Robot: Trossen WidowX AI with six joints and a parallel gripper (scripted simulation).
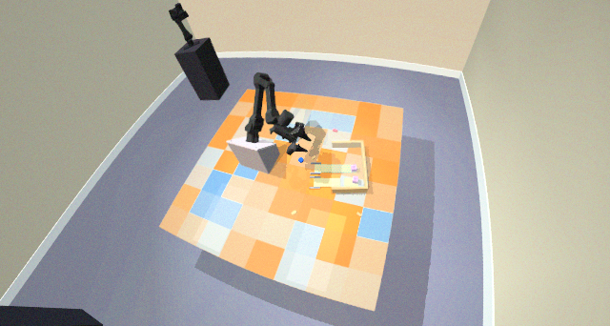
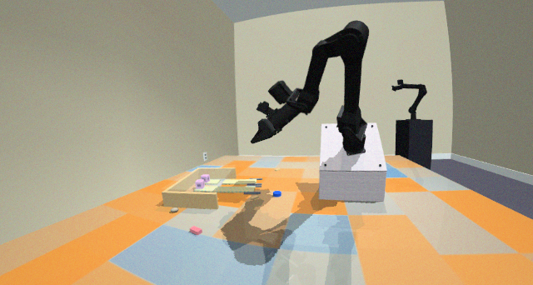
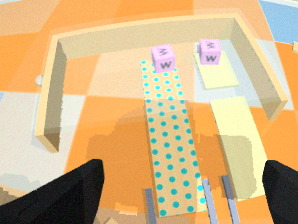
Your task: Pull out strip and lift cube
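The blue disc is 8 cm behind my gripper tip, 3 cm to the left of it and 19 cm below it. From my gripper tip the other things lie so: pink block 9 cm ahead, 29 cm to the left, 19 cm below.
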